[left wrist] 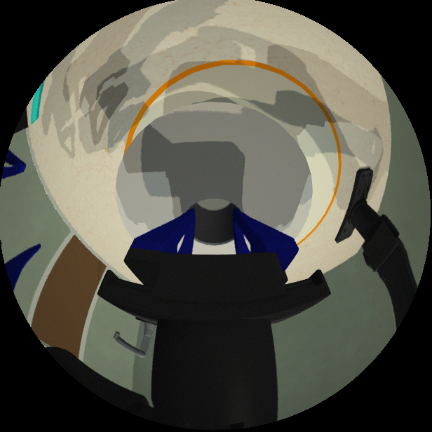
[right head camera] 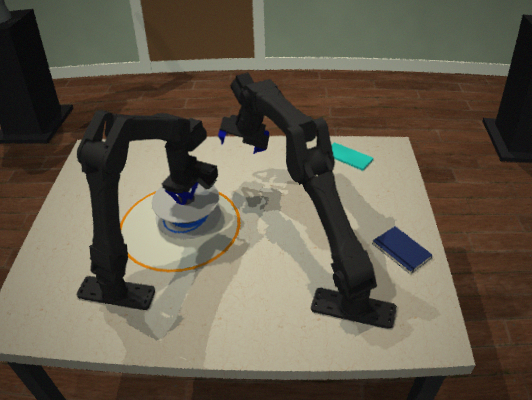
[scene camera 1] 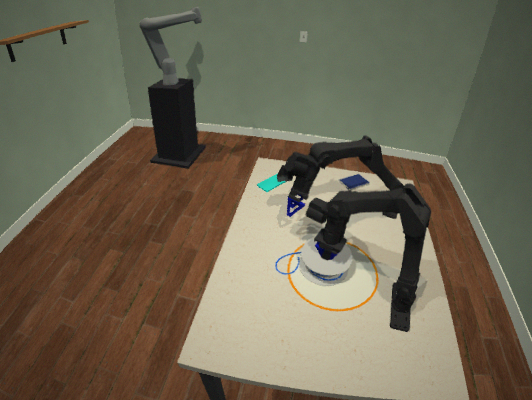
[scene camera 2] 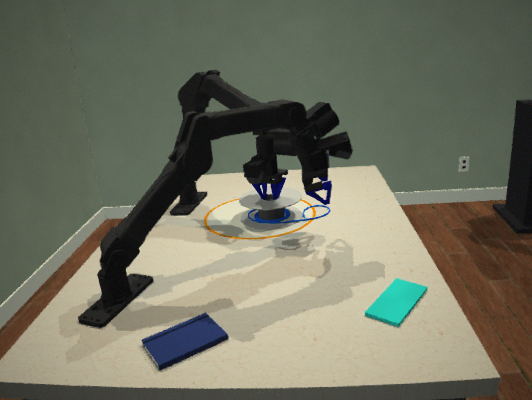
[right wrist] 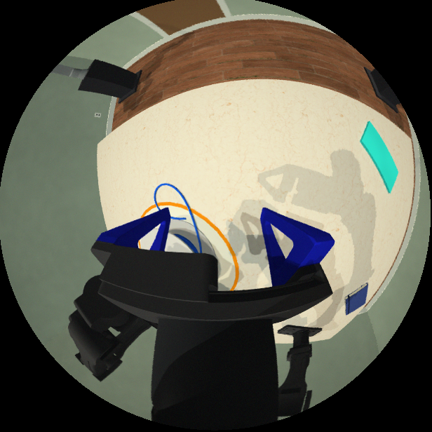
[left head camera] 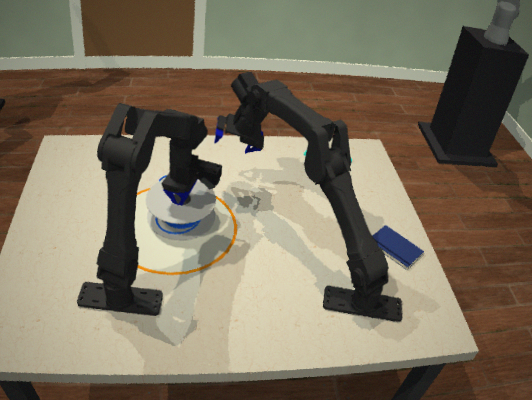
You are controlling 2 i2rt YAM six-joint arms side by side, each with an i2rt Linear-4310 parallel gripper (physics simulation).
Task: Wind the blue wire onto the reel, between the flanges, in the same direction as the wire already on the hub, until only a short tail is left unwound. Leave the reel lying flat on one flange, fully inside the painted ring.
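Places are measured from the left arm's base along level axes (x ahead, y left, z up), in metres.
Where they show: left gripper, between the fingertips: (right head camera: 186, 203) (scene camera 1: 326, 257) (scene camera 2: 270, 202) (left head camera: 181, 203); right gripper, between the fingertips: (right head camera: 238, 147) (scene camera 1: 289, 211) (scene camera 2: 326, 192) (left head camera: 230, 146); left arm's base, origin of its link: (right head camera: 115, 293) (scene camera 1: 400, 306) (scene camera 2: 189, 204) (left head camera: 119, 299); right arm's base, origin of its link: (right head camera: 353, 309) (scene camera 2: 118, 300) (left head camera: 362, 304).
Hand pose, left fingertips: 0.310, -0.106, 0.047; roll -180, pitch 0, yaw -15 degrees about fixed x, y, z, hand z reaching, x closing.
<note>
Things, the pixels of their centre, and the offset from my left fingertips, as dx, dy, dz.
- grey reel, middle of its body: (left head camera: 181, 207) (right head camera: 186, 207) (scene camera 2: 270, 207) (scene camera 1: 325, 260) +0.000, +0.000, -0.014
- navy book, middle of its body: (scene camera 2: 184, 339) (right head camera: 402, 249) (left head camera: 395, 246) (scene camera 1: 354, 181) -0.054, -0.607, -0.041
- turquoise slab, middle of its body: (scene camera 2: 397, 300) (right head camera: 348, 156) (scene camera 1: 272, 182) +0.346, -0.442, -0.043
The grey reel (left head camera: 157, 201) (right head camera: 162, 206) (scene camera 1: 311, 263) (scene camera 2: 248, 201) (left wrist: 280, 165) lies flat inside the orange painted ring (left head camera: 236, 227) (right head camera: 239, 222) (scene camera 1: 377, 277) (left wrist: 235, 63), toward its back edge in the head views. My left gripper (left head camera: 180, 202) (right head camera: 185, 200) (scene camera 2: 269, 196) (left wrist: 213, 213) points down, shut on the dark round piece at the reel's centre. The blue wire (left head camera: 177, 232) (right head camera: 182, 231) (scene camera 1: 276, 265) (scene camera 2: 320, 205) (right wrist: 156, 192) circles the hub; a loose loop runs out past the ring. My right gripper (left head camera: 232, 147) (right head camera: 239, 147) (right wrist: 215, 212) is wide open and empty, raised above the table near that loop.
A navy book (left head camera: 398, 246) (right head camera: 402, 250) (scene camera 1: 354, 181) (scene camera 2: 185, 341) lies near the right arm's base. A turquoise slab (right head camera: 352, 156) (scene camera 1: 271, 183) (scene camera 2: 396, 302) (right wrist: 380, 156) lies near the far table edge. The arms' wrists are close together above the table.
</note>
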